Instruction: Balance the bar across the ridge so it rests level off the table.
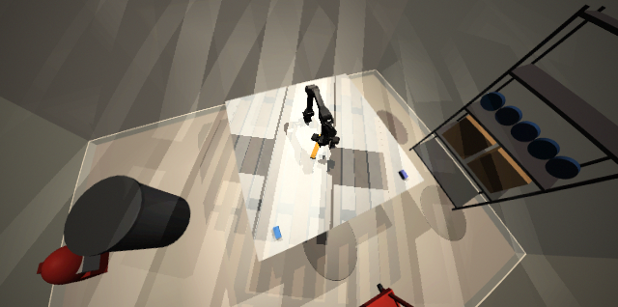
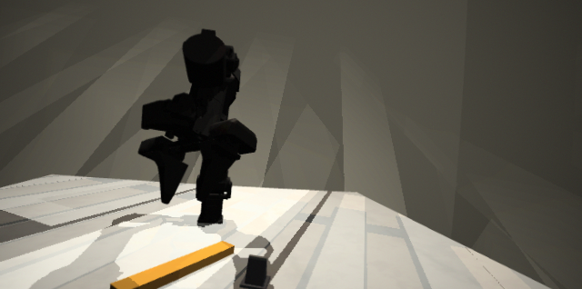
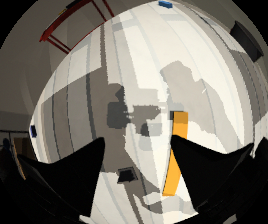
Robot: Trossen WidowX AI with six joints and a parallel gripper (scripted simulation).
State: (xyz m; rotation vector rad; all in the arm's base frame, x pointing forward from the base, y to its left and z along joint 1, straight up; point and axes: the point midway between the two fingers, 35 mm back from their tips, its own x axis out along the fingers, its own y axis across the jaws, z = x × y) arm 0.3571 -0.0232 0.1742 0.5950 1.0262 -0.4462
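Now: gripper tip 10 cm past the orange bar and 14 cm above it.
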